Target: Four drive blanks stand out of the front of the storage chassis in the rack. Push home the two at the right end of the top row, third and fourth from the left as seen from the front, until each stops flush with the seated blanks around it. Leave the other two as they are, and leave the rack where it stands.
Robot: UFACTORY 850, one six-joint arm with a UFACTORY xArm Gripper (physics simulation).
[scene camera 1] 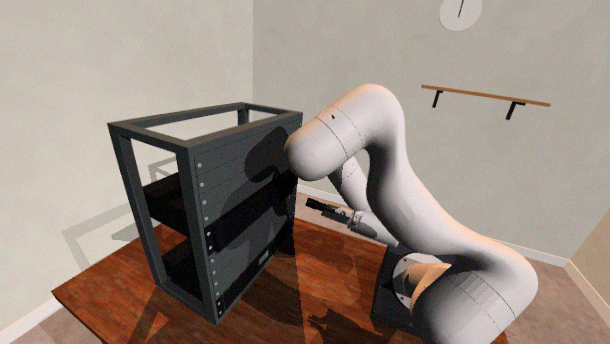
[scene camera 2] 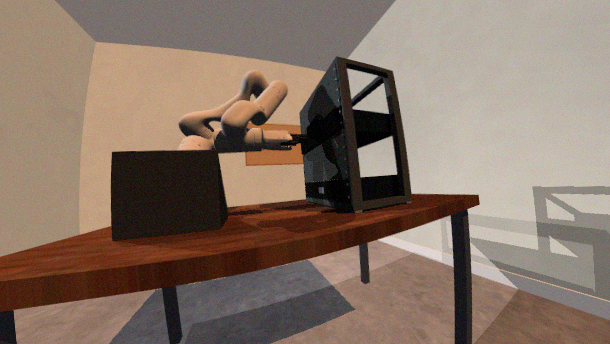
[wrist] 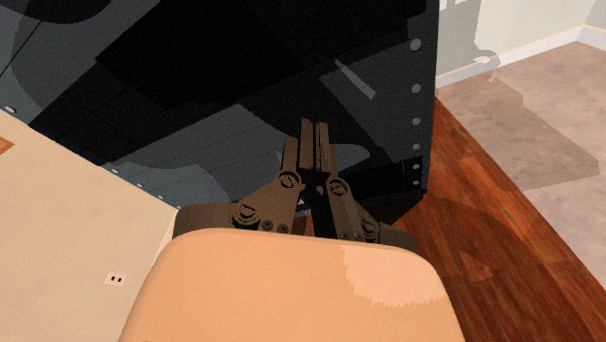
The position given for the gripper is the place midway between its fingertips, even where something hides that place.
Note:
In view: the gripper (scene camera 2: 307, 138) and a dark rack (scene camera 1: 234, 197).
The dark rack also shows in scene camera 2 (scene camera 2: 336, 130) and in the wrist view (wrist: 192, 109). The gripper shows as well in the wrist view (wrist: 308, 137).

